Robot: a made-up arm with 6 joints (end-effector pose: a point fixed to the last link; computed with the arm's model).
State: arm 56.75 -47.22 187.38 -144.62 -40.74 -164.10
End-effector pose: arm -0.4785 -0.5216 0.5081 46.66 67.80 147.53
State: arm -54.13 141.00 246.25 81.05 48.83 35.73
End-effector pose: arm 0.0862 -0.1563 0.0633 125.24 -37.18 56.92
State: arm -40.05 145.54 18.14 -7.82 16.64 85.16
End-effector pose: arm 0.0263 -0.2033 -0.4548 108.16 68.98 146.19
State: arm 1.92 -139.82 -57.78 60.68 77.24 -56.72
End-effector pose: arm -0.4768 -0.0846 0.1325 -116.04 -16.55 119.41
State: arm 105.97 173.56 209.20 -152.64 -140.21 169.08
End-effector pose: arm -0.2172 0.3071 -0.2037 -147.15 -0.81 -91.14
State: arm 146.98 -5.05 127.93 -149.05 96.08 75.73
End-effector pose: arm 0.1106 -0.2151 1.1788 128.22 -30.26 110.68
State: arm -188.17 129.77 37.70 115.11 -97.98 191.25
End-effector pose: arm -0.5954 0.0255 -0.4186 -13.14 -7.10 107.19
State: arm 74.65 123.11 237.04 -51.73 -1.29 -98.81
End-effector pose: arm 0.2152 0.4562 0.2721 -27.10 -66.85 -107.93
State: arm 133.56 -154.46 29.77 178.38 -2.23 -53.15
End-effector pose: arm 0.2925 -0.5107 -0.2988 54.78 6.46 -46.38
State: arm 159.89 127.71 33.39 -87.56 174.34 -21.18
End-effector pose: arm -0.3067 0.1187 -0.3854 -15.37 -82.74 108.66
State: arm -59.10 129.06 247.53 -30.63 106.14 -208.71
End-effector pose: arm 0.1018 -0.4047 0.1988 47.10 39.67 160.38
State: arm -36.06 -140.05 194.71 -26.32 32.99 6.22
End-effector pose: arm -0.1946 -0.0135 -0.3743 17.51 -4.81 -50.08
